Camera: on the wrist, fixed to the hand. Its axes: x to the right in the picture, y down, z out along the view.
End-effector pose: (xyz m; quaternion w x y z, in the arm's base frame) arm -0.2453 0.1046 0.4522 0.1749 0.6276 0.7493 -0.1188
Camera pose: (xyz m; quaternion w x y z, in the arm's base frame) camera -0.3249 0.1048 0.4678 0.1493 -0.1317 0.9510 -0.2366
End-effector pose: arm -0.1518 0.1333 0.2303 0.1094 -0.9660 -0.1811 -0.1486
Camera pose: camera -0.1820 0.1995 0.2661 0.1025 0.5526 0.8228 0.0839
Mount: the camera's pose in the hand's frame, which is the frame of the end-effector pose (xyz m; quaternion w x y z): 0.0058 -0.0775 -0.0233 0.6841 -0.0524 -0.1097 -0.7192
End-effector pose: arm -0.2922 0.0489 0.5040 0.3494 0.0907 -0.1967 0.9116
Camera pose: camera -0.2450 0.1148 0.5075 0.8778 0.2852 -0.1554 0.3521
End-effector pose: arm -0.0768 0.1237 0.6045 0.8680 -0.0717 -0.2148 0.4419
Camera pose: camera -0.0066 0.0834 0.6097 0.8843 0.1084 -0.3169 -0.3254
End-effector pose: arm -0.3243 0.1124 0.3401 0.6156 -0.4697 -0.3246 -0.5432
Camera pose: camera -0.4012 0.0910 0.3548 0.0298 0.1797 0.5989 0.7798
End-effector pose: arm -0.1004 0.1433 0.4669 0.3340 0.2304 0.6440 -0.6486
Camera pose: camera -0.1639 0.1615 0.5140 0.1553 0.3942 -0.6036 0.6754
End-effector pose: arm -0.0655 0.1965 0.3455 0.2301 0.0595 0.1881 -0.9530
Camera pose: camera -0.1057 0.2669 0.3485 0.5042 0.2112 -0.1962 0.8141
